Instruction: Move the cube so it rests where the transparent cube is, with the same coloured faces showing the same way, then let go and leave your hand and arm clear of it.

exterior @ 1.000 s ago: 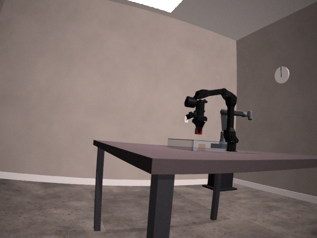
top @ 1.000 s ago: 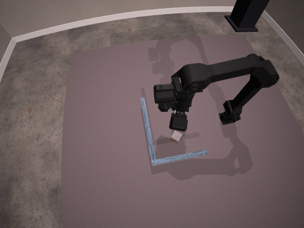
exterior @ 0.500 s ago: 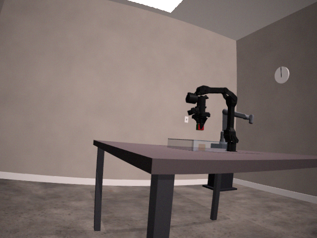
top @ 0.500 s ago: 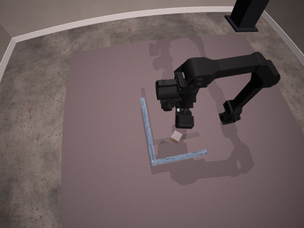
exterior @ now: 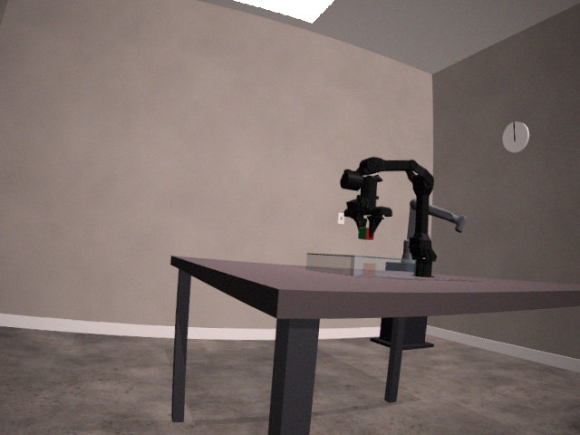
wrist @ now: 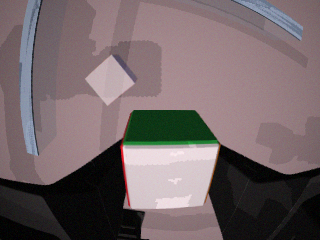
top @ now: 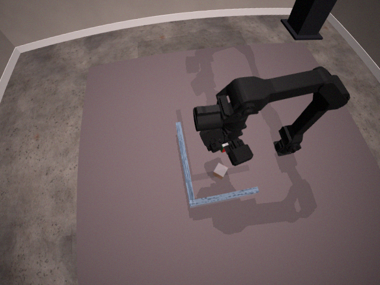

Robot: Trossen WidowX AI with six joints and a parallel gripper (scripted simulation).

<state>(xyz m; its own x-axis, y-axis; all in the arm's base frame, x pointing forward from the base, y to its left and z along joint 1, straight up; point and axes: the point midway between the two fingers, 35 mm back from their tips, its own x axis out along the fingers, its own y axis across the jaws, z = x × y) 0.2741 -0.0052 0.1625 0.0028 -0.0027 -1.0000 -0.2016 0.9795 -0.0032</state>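
The transparent cube is 1 cm ahead of my hand, 6 cm to the left of it and 14 cm below it.
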